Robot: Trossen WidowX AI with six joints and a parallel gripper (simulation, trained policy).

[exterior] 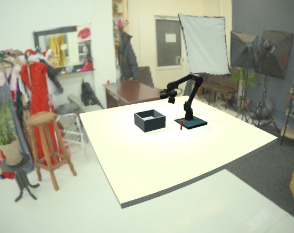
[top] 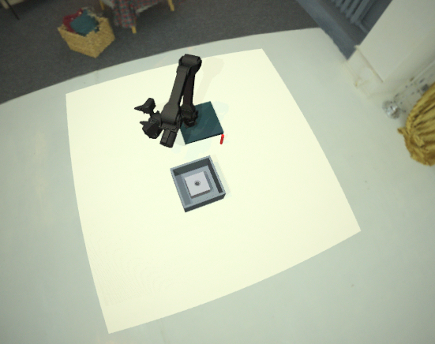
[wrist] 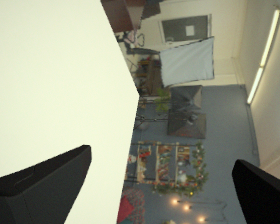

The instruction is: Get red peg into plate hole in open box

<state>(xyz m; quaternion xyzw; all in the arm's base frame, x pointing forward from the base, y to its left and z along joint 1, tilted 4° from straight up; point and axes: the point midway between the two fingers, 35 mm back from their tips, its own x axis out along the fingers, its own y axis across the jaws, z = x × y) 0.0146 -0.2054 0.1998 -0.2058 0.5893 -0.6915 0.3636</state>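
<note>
Now: the red peg 350 mm to the left of my gripper tip, 180 mm ahead of it and 160 mm below it. Also, from my gripper tip: grey box 350 mm ahead, 170 mm below, 150 mm to the left.
</note>
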